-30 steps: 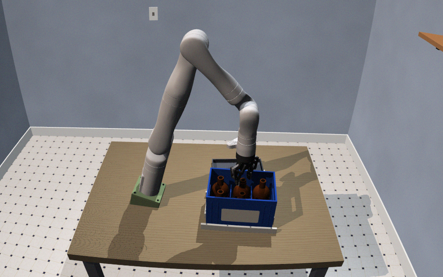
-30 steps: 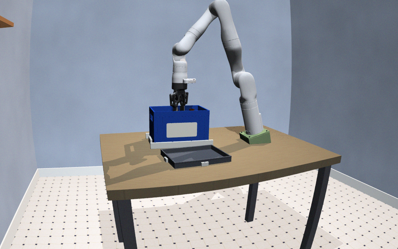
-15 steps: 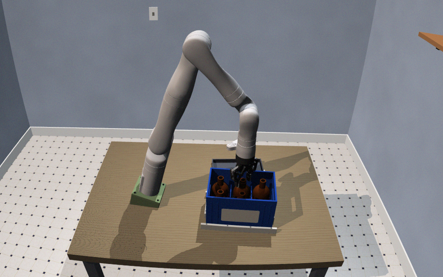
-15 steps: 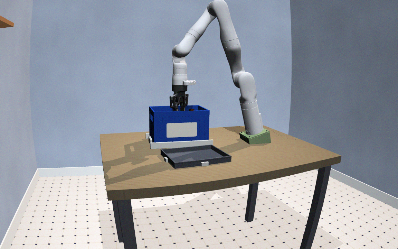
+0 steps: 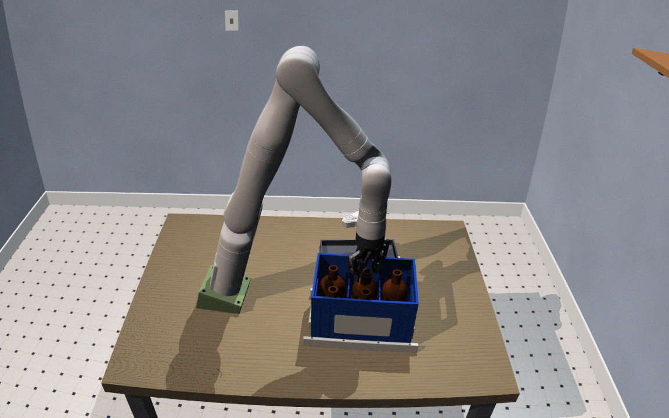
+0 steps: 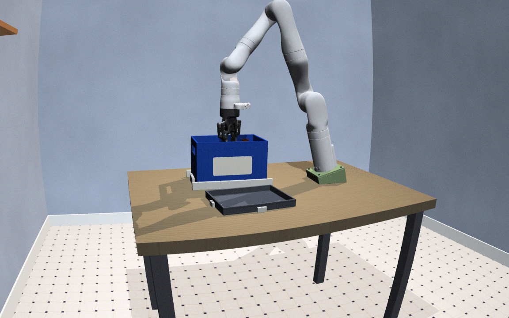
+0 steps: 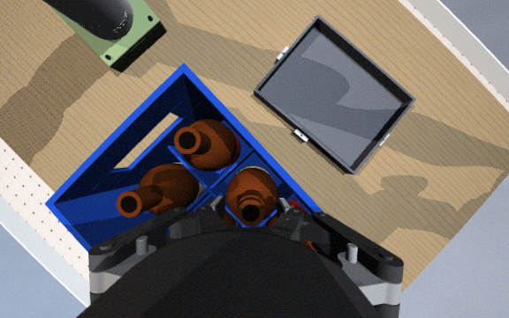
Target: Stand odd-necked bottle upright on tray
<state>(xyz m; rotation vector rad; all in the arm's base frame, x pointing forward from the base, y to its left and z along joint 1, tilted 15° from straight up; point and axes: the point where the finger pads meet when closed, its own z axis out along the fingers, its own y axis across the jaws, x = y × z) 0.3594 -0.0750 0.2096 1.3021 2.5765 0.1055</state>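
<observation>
My hand is 70 mm above the blue crate, 40 mm to the left of it and 10 mm past it. From my hand the other things lie so: dark grey tray (230 mm to the left, 140 mm below, 20 mm ahead).
</observation>
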